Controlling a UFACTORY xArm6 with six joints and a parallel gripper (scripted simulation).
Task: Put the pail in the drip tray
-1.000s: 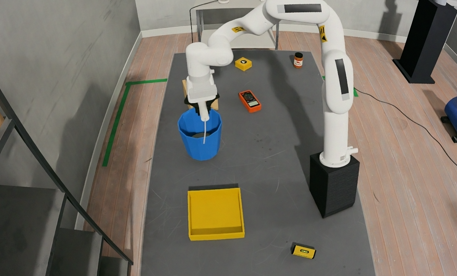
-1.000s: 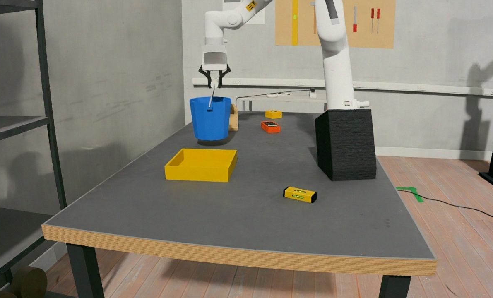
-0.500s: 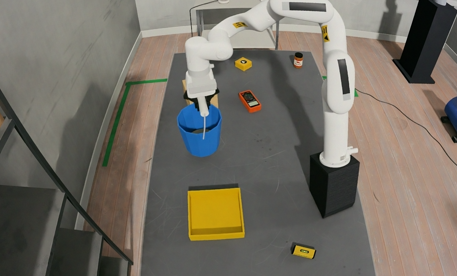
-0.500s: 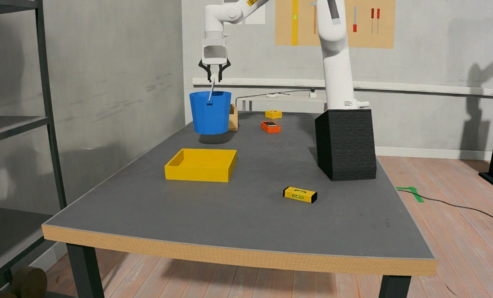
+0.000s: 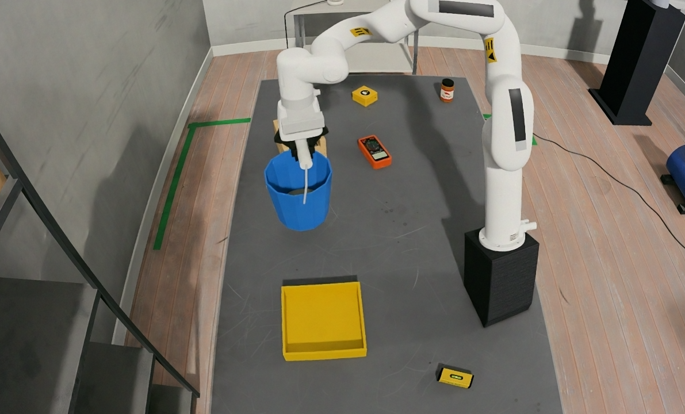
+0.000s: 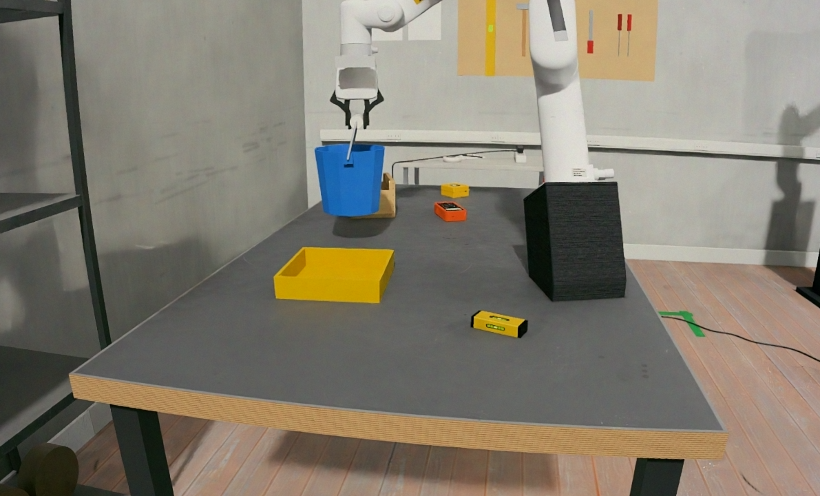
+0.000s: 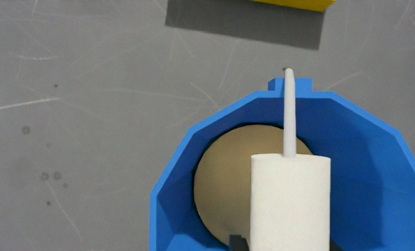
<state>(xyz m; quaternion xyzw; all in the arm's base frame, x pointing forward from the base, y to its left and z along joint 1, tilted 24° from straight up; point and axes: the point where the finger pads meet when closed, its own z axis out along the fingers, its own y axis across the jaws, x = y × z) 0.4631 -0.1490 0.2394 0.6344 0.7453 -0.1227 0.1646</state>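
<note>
Now: hand 10 mm short of the blue pail and 90 mm above it. From my hand the other things lie so: white bail handle 10 mm ahead, 30 mm below; wooden crate 30 mm ahead, 320 mm to the right, 250 mm below; yellow drip tray 20 mm behind, 320 mm to the left, 290 mm below.
</note>
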